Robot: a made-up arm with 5 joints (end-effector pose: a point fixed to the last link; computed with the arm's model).
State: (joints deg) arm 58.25 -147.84 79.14 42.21 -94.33
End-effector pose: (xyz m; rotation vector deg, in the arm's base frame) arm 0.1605 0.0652 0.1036 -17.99 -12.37 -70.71
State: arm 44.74 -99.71 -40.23 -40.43 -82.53
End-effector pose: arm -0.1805 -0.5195 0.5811 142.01 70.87 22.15
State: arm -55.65 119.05 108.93 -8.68 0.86
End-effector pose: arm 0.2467 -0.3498 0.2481 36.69 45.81 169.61
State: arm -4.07 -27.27 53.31 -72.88 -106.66
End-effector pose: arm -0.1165 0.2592 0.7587 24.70 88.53 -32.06
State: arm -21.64 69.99 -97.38 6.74 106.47
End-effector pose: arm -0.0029 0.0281 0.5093 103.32 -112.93 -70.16
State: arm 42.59 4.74 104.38 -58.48 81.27
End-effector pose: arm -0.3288 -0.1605 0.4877 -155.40 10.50 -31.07
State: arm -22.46 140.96 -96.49 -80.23 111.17
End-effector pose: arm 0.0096 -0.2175 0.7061 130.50 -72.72 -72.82
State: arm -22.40 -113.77 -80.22 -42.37 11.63
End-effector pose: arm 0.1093 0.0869 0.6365 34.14 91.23 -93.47
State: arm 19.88 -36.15 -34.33 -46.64 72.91
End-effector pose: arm -0.1109 0.1549 0.2773 -34.80 85.86 -118.93
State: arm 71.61 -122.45 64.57 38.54 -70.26
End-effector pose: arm 0.1699 -0.1623 0.0239 -51.70 -14.23 -105.95
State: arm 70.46 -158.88 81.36 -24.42 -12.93
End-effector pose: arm 0.2073 -0.3188 0.1145 6.81 -11.81 153.08
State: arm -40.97 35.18 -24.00 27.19 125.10
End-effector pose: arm 0.0770 -0.1685 0.4283 -13.59 109.94 136.66
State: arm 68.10 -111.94 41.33 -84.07 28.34
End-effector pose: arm -0.2755 -0.2929 0.3180 -42.81 39.04 38.99
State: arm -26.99 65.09 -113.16 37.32 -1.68
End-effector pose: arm 0.2860 0.0048 0.1611 -29.43 -148.55 56.36
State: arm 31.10 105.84 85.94 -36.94 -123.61
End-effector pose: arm 0.1169 0.3540 0.4628 46.32 19.30 -61.79
